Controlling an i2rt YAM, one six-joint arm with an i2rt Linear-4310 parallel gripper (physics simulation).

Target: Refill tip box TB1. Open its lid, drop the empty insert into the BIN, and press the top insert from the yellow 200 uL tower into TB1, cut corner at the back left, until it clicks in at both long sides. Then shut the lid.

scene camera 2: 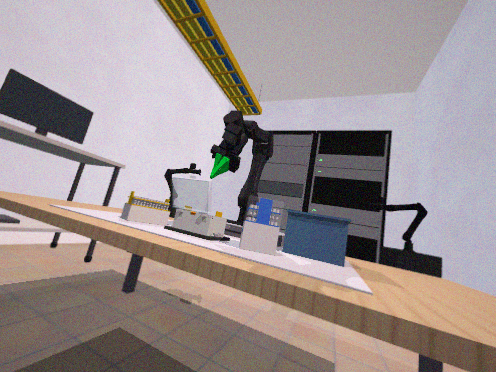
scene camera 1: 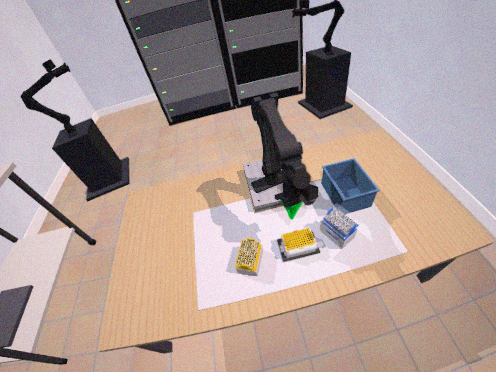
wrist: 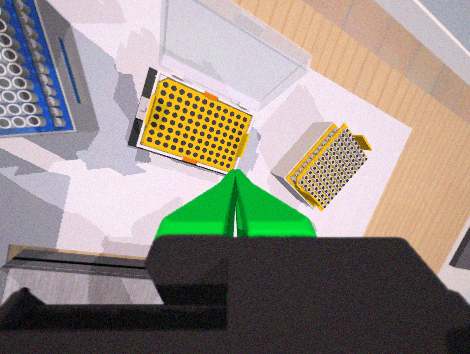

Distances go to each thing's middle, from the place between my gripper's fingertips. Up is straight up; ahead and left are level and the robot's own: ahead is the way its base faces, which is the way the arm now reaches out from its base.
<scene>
Now: hand 9 cm short of the clear lid (scene camera 2: 191, 194) and 7 cm above it. Also, from my hand: blue bin (scene camera 2: 323, 238) 35 cm to the left, 12 cm below, 10 cm behind.
</scene>
